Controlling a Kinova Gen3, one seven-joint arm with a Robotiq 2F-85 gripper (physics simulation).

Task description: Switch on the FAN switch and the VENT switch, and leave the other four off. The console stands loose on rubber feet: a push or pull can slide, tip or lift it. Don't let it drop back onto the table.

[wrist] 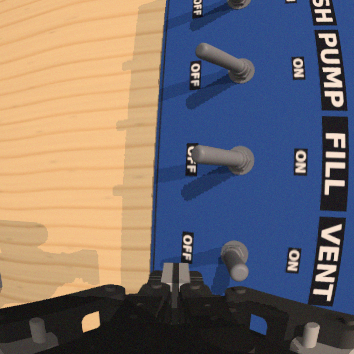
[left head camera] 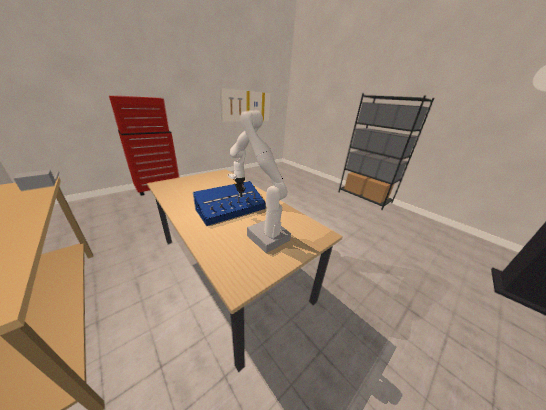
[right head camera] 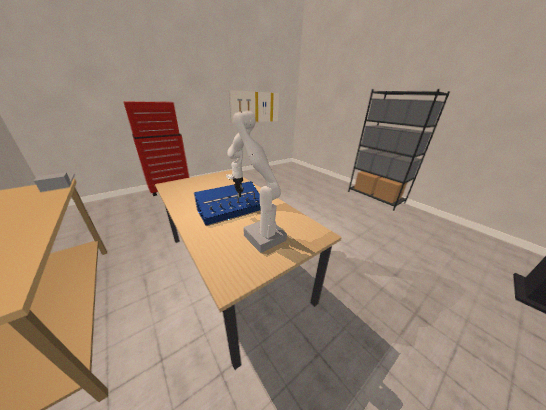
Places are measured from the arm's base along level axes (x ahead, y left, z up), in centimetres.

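Where they show: gripper, fingertip midpoint: (wrist: 175, 278) (left head camera: 240, 197) (right head camera: 239, 197); arm's base at its link origin: (left head camera: 271, 232) (right head camera: 266, 232).
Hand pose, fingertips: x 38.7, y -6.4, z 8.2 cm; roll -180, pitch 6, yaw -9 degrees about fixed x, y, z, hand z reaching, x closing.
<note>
Things, the pixels of their top centre, and the offset from my fingertips. Level surfaces: height alone.
- PUMP lever at its top centre: (wrist: 223, 47) dz -2.0, dx +5.0, dy +13.9 cm
- FILL lever at its top centre: (wrist: 221, 154) dz -2.0, dx +3.6, dy +6.8 cm
- VENT lever at its top centre: (wrist: 237, 273) dz -1.1, dx +3.6, dy -0.5 cm
- wooden table at its surface level: dz -14.7 cm
The blue console (left head camera: 216, 194) (right head camera: 212, 195) (wrist: 275, 112) sits on the table; its feet are too small to see. In the wrist view the PUMP lever (wrist: 220, 57) and FILL lever (wrist: 217, 156) lean toward OFF. The VENT lever (wrist: 237, 265) appears near upright, leaning clearly to neither label. My gripper (left head camera: 241, 194) (right head camera: 239, 195) (wrist: 175, 278) is shut and empty, with its tips on the OFF side of the VENT lever; contact cannot be told. The FAN label does not show in the wrist view, and the head views are too coarse to read the switches.
The arm's grey base (left head camera: 268, 237) (right head camera: 264, 237) stands on the wooden table (left head camera: 240, 280) (right head camera: 230, 280) near the console. A second table (left head camera: 22, 225) (right head camera: 30, 220), a red cabinet (left head camera: 150, 150) (right head camera: 161, 150) and a shelf rack (left head camera: 353, 142) (right head camera: 364, 132) stand away from it.
</note>
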